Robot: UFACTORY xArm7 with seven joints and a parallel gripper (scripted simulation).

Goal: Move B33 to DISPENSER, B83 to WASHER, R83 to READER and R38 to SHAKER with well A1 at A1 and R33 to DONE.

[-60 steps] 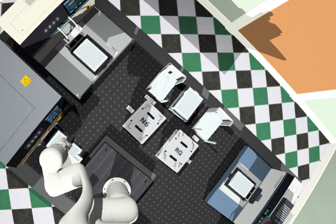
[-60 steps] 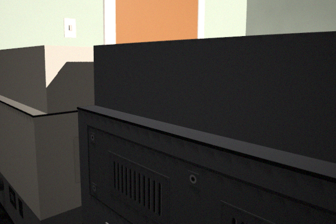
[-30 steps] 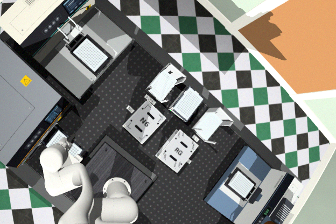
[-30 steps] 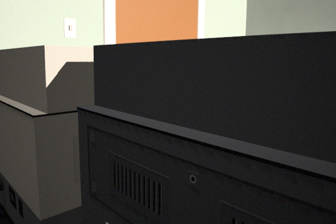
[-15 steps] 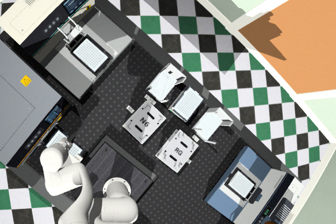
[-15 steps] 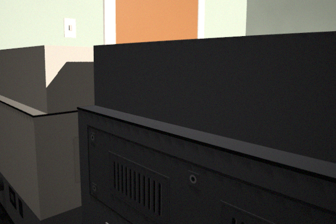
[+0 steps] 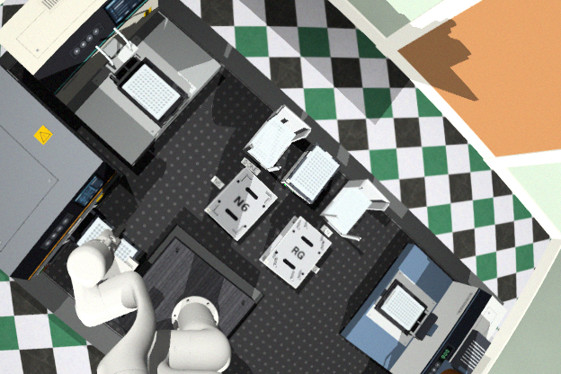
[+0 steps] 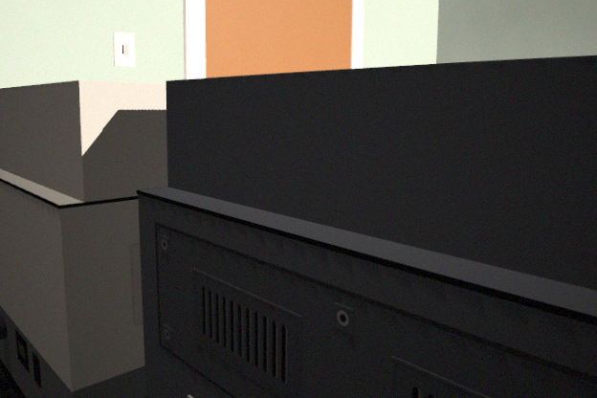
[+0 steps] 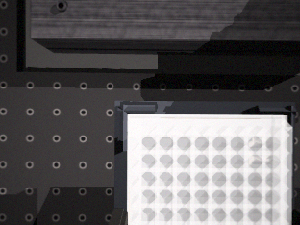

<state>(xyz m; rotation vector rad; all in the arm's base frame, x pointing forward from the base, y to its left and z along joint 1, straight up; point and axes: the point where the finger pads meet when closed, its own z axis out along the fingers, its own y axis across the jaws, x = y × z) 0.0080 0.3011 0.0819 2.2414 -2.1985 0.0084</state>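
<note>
My hand is 20 mm above the dark reader nest. Also, from my hand: N6 nest: 310 mm ahead, 200 mm to the right, 90 mm below; then regrip nest RG: 310 mm ahead, 400 mm to the right, 70 mm below.
</note>
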